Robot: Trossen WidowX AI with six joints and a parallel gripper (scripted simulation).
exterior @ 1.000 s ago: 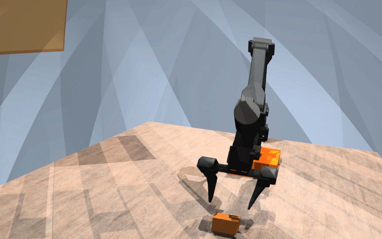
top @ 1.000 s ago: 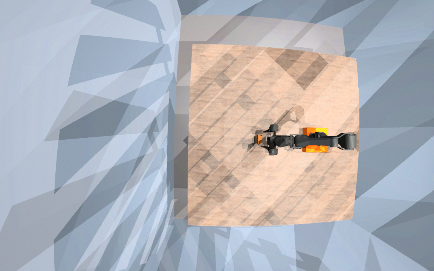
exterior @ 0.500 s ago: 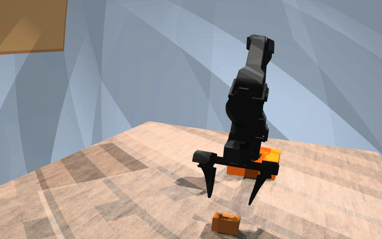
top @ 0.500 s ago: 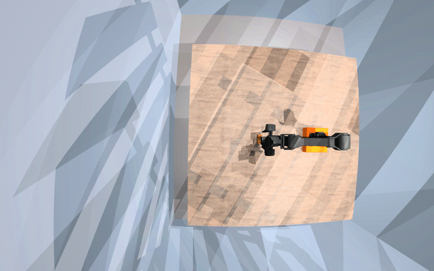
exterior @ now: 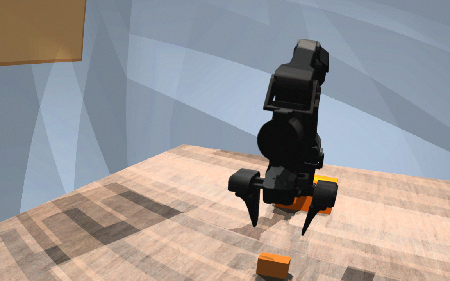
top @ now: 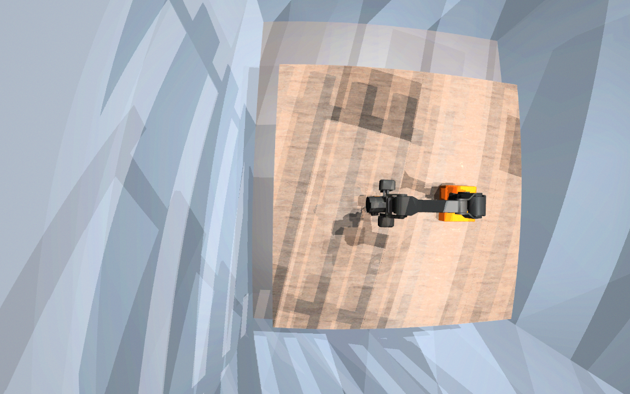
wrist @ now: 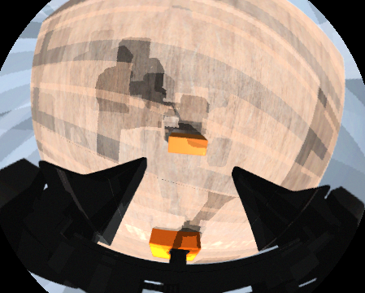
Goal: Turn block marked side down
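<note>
The block is 10 mm behind my gripper tip and 80 mm below it.
</note>
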